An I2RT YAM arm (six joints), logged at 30 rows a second.
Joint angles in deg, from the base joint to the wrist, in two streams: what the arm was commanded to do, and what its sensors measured. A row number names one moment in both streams.
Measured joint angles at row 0:
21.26 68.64 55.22 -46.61 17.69 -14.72
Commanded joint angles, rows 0 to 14:
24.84 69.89 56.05 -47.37 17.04 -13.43
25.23 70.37 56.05 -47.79 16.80 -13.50
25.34 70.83 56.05 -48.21 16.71 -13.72
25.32 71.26 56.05 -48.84 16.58 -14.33
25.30 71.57 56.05 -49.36 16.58 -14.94
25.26 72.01 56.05 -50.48 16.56 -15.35
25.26 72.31 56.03 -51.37 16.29 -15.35
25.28 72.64 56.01 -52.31 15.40 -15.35
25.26 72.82 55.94 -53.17 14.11 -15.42
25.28 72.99 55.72 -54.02 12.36 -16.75
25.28 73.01 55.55 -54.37 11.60 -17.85
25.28 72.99 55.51 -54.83 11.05 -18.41
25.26 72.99 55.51 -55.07 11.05 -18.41
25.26 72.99 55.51 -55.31 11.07 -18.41
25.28 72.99 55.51 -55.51 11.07 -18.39
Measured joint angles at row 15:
25.08 72.73 55.22 -54.85 13.30 -16.93
